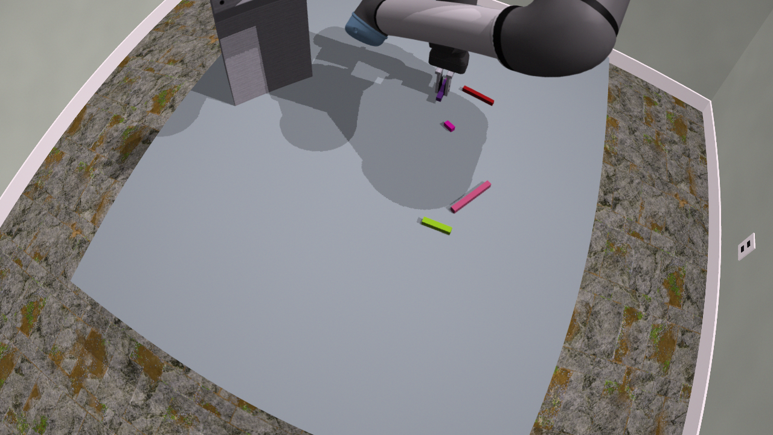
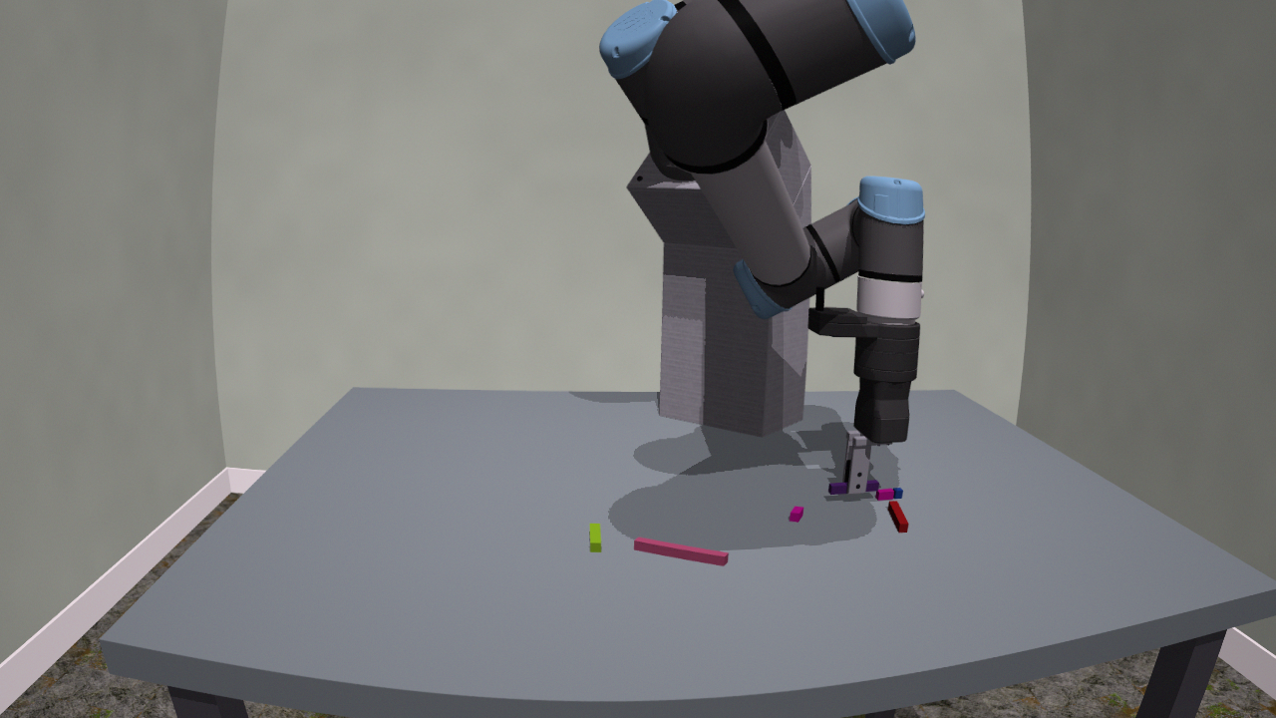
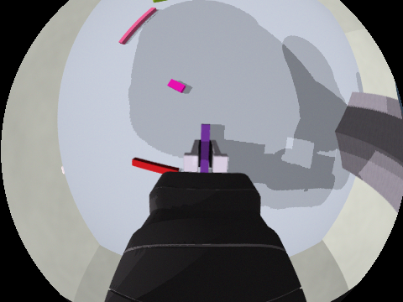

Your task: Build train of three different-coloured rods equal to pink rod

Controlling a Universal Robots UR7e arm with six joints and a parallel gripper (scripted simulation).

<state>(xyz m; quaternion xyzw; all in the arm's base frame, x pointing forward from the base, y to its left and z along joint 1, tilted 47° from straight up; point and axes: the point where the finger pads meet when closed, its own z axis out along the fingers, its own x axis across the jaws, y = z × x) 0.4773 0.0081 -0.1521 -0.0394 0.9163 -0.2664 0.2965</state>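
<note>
My hand is 6 cm to the right of the small blue rod, 3 cm above it and 1 cm short of it. From my hand the other things lie so: purple rod (1 cm below); red rod (7 cm ahead, 3 cm below, 2 cm to the left); pink rod (22 cm to the right, 10 cm ahead, 3 cm below).
</note>
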